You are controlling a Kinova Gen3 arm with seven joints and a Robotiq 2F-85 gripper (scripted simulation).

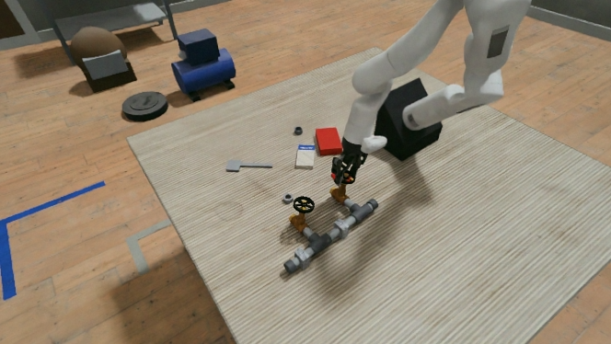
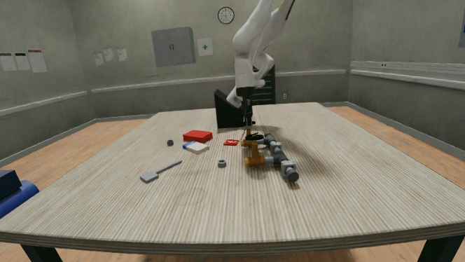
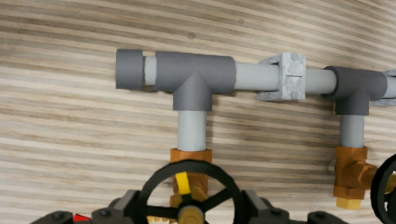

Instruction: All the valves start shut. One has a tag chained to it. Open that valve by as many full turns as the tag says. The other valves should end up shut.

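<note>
My hand is 70 mm past the red tag, 80 mm to the left of it and 100 mm above it. Also, from my hand: nut 130 mm ahead, 120 mm to the right, 100 mm below; then red box 150 mm behind, 230 mm to the right, 90 mm below; then grey flat tool 150 mm ahead, 340 mm to the right, 100 mm below.
</note>
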